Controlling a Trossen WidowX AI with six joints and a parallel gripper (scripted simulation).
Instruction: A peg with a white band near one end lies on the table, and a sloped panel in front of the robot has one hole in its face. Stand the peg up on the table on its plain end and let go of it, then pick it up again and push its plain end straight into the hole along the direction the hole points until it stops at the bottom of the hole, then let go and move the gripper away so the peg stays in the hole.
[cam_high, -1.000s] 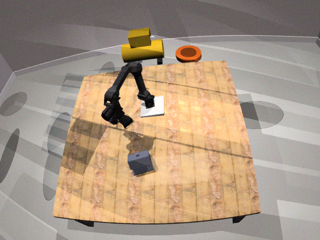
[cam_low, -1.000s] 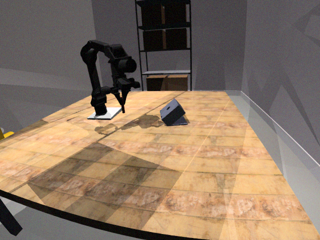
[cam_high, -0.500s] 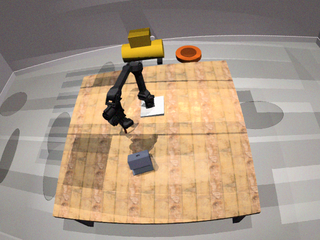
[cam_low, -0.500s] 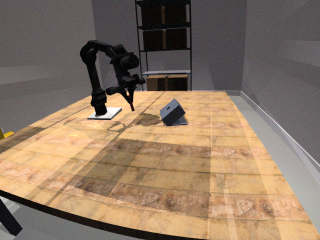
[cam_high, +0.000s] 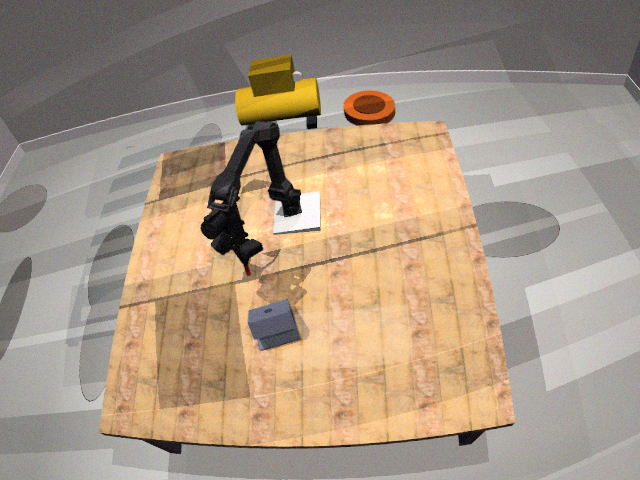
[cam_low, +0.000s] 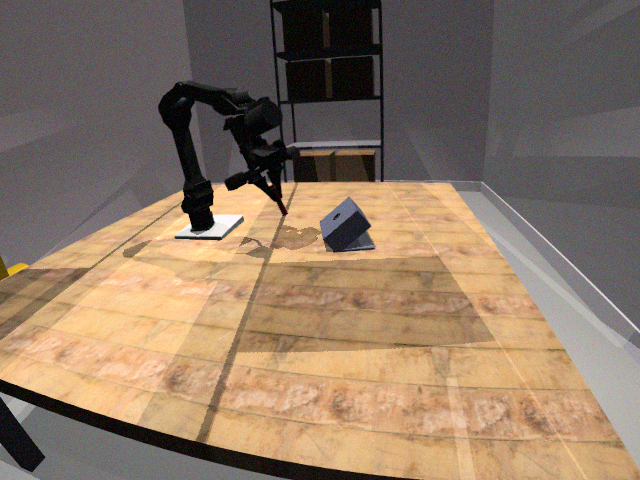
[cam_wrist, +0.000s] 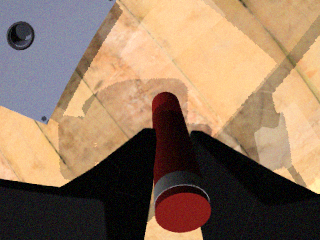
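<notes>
The sloped blue-grey panel is 160 mm ahead of my gripper tip, 40 mm to the left of it and 80 mm below it. Round my gripper tip: red peg 10 mm behind, 10 mm above.
</notes>
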